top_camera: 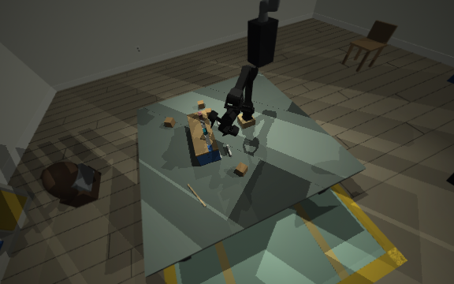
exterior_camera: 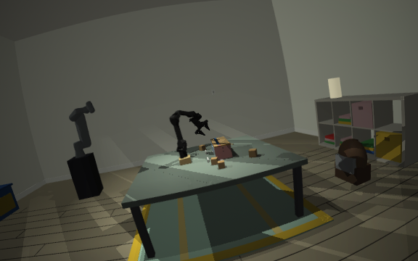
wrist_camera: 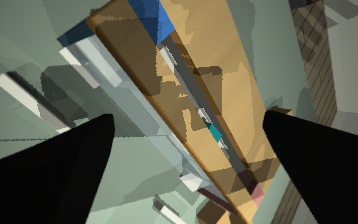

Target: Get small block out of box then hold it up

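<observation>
My gripper tip is now 2 cm short of the tan box, 14 cm to the left of it and 15 cm above it. Also, from my gripper tip: thin stick: 28 cm ahead, 18 cm to the left, 20 cm below; then teal block: 3 cm ahead, 16 cm to the right, 12 cm below.
</observation>
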